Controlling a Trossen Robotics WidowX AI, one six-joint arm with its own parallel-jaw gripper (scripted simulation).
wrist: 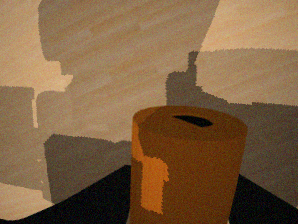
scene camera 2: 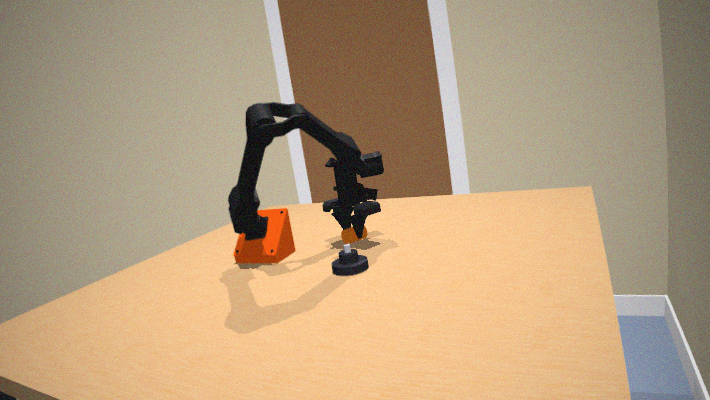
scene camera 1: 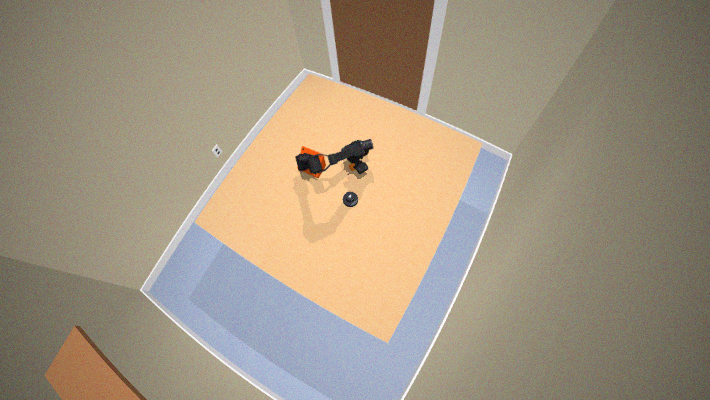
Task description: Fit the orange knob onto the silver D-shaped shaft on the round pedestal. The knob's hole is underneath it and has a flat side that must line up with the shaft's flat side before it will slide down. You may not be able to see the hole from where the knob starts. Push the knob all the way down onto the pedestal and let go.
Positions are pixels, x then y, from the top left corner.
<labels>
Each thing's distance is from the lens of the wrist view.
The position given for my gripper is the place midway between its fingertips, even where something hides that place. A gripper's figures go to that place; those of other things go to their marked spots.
my gripper (wrist: 180,179): 10 cm
orange knob (wrist: 182,157): 7 cm
</labels>
